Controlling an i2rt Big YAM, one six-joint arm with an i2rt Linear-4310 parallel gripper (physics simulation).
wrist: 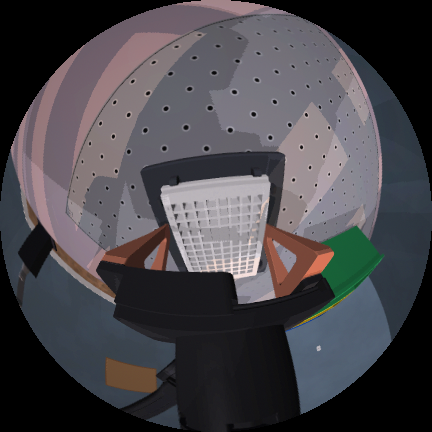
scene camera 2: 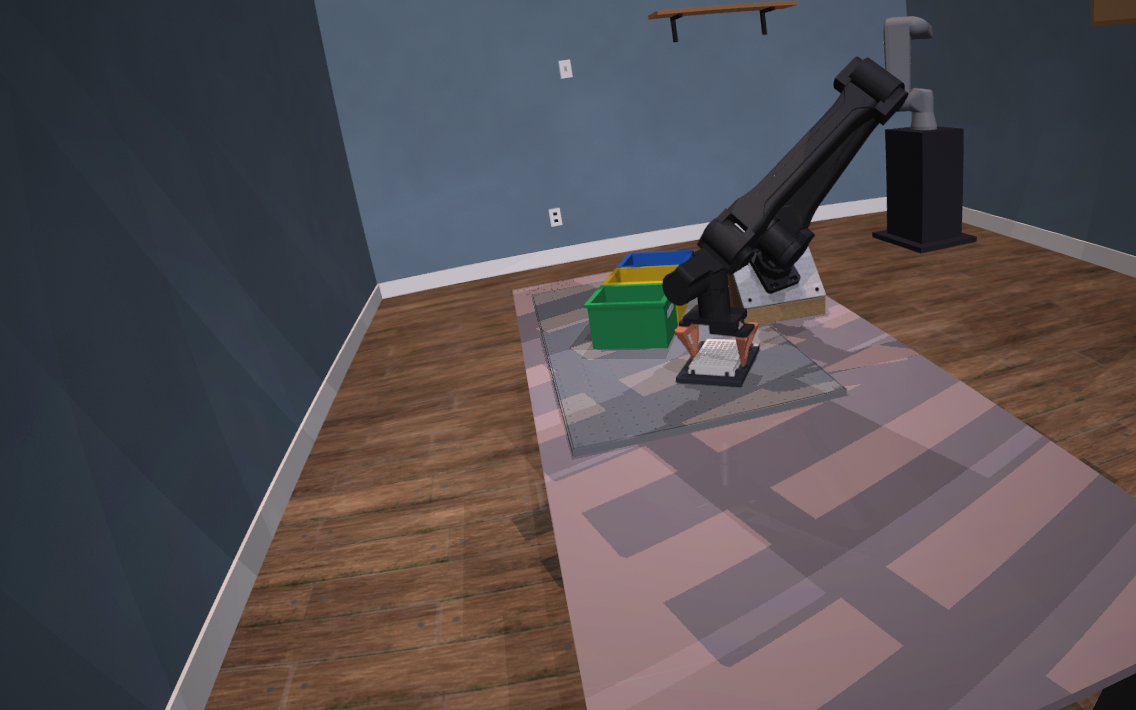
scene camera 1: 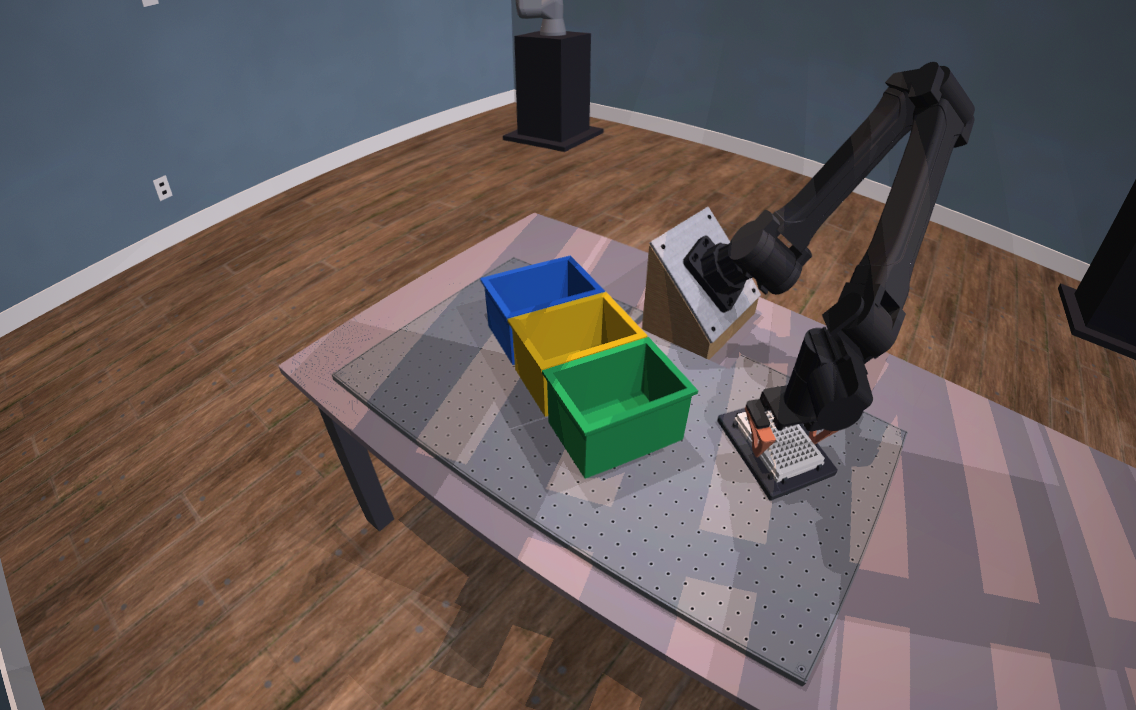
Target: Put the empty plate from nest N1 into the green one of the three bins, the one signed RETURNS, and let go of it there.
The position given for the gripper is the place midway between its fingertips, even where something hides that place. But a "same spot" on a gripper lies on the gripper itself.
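Labels:
You can see the gripper in the wrist view, in scene camera 1 and in scene camera 2 (719,362). On the gripper, (wrist: 187,293) and (scene camera 1: 819,426) are one and the same spot. There's a white plate too, showing in the wrist view, in scene camera 2 and in scene camera 1 (793,452). For the plate, (wrist: 218,224) is the same spot as (scene camera 2: 715,360).

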